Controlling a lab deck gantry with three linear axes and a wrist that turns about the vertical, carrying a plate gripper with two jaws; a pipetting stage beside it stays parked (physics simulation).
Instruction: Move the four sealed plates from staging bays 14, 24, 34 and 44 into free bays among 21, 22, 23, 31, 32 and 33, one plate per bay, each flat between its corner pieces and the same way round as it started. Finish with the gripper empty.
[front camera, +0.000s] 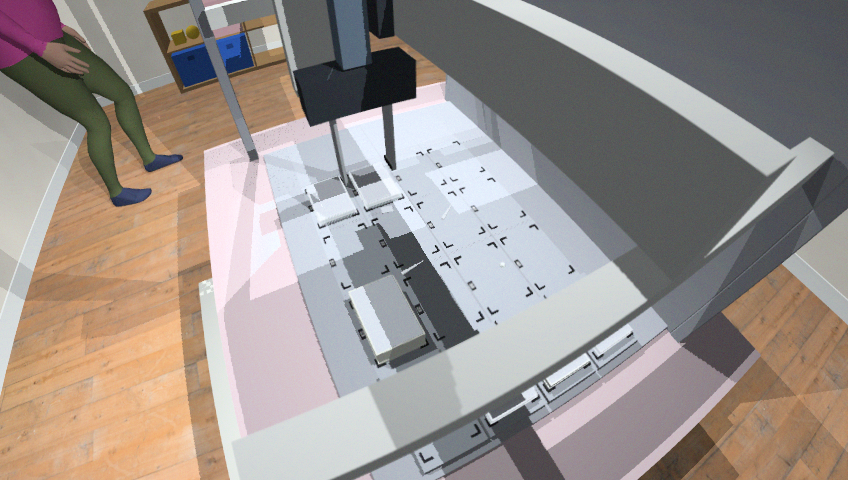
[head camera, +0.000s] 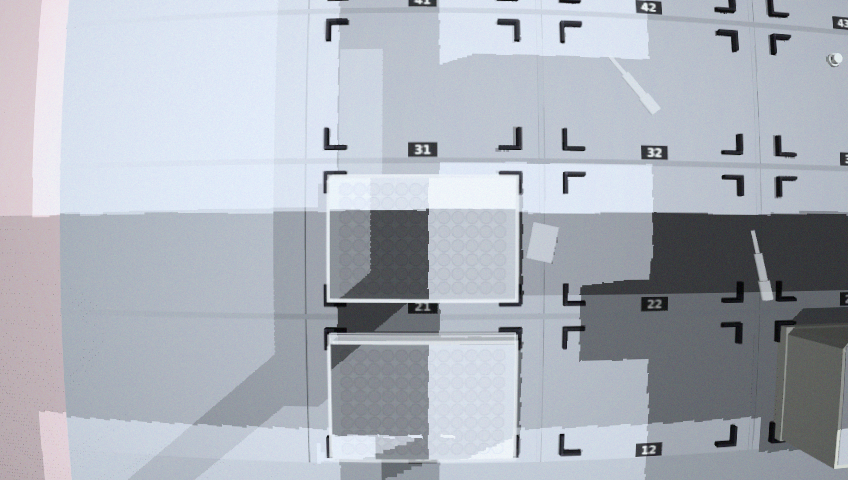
Labels:
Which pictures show my gripper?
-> The front camera view only.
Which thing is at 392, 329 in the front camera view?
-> A tall box.

